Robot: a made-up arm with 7 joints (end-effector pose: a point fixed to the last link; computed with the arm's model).
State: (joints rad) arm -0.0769 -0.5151 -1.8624 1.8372 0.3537 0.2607 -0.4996
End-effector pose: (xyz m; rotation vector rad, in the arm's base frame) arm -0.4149 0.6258 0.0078 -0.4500 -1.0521 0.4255
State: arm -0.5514 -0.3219 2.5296 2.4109 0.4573 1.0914 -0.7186
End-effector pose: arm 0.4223 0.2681 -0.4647 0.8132 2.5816 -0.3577
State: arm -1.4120 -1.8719 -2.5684 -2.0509 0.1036 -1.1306 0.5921
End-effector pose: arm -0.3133 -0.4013 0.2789 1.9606 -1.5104 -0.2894
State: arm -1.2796 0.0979 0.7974 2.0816 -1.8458 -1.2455 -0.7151
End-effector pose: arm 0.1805 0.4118 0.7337 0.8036 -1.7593 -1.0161
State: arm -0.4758 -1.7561 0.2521 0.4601 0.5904 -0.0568 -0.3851
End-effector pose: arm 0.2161 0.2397 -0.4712 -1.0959 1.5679 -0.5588
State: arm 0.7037 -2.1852 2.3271 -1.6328 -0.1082 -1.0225 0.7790
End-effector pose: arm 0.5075 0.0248 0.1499 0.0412 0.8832 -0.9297
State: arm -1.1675 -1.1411 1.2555 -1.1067 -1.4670 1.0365 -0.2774
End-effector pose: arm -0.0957 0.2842 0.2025 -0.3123 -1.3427 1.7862
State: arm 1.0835 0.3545 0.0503 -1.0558 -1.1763 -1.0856 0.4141
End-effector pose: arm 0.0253 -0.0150 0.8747 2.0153 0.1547 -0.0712
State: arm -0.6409 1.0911 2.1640 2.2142 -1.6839 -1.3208 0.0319
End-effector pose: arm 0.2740 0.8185 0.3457 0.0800 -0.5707 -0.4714
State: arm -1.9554 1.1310 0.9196 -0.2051 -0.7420 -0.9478 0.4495
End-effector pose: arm -0.3677 -0.1074 0.0968 0.9297 -1.1913 2.1396
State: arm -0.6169 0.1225 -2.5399 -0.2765 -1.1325 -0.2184 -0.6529
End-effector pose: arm 0.6689 0.5405 -0.2488 1.7647 2.1292 -0.1625
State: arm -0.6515 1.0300 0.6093 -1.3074 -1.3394 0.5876 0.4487
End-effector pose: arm -0.0252 -0.1027 -0.0471 -1.3037 1.0237 -0.8993
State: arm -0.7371 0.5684 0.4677 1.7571 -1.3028 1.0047 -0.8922
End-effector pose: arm 0.1916 0.6880 0.4160 -0.7984 -0.4484 0.0847
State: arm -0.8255 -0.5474 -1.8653 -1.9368 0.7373 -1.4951 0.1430
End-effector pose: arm 0.3442 -0.3294 -0.1401 2.5605 0.8520 -0.0109
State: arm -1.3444 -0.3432 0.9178 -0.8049 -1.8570 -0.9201 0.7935
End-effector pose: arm -0.2708 0.2535 0.3627 1.8267 -1.5737 0.4463
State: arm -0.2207 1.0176 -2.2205 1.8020 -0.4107 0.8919 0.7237
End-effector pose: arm -0.3108 0.5807 0.4583 0.7500 2.7204 1.3437
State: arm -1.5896 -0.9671 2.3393 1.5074 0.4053 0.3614 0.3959
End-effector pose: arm 0.9511 -0.0039 0.4396 0.8000 0.4605 -0.6029
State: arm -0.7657 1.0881 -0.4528 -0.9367 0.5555 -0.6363 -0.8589
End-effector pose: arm -0.3570 0.3700 -0.2758 -1.1733 -0.8193 0.7702
